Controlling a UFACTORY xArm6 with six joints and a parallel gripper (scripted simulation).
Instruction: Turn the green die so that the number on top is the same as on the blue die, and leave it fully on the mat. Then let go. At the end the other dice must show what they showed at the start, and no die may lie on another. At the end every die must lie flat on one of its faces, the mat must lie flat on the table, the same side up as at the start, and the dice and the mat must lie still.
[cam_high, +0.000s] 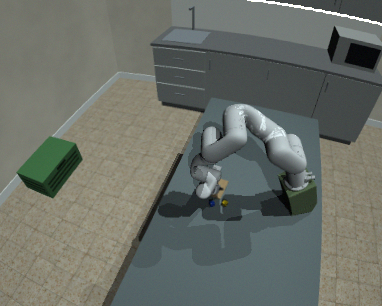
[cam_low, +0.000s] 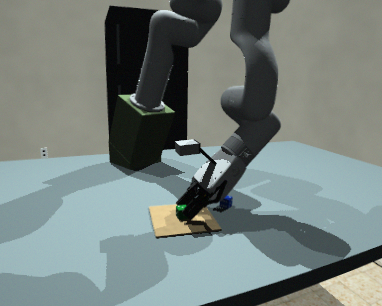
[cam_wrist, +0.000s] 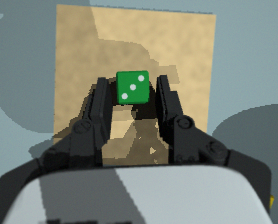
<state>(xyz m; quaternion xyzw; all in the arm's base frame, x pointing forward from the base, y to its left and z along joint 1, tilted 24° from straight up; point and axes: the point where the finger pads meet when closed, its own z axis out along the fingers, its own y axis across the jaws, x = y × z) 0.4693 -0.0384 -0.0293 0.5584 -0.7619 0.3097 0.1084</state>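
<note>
The green die lies 20 mm to the right of my hand and 20 mm below it. Round my hand: yellow die: 80 mm behind, 100 mm to the left, 20 mm below; then tan mat: 20 mm to the right, 30 mm below; then blue die: 10 mm behind, 110 mm to the left, 20 mm below.
</note>
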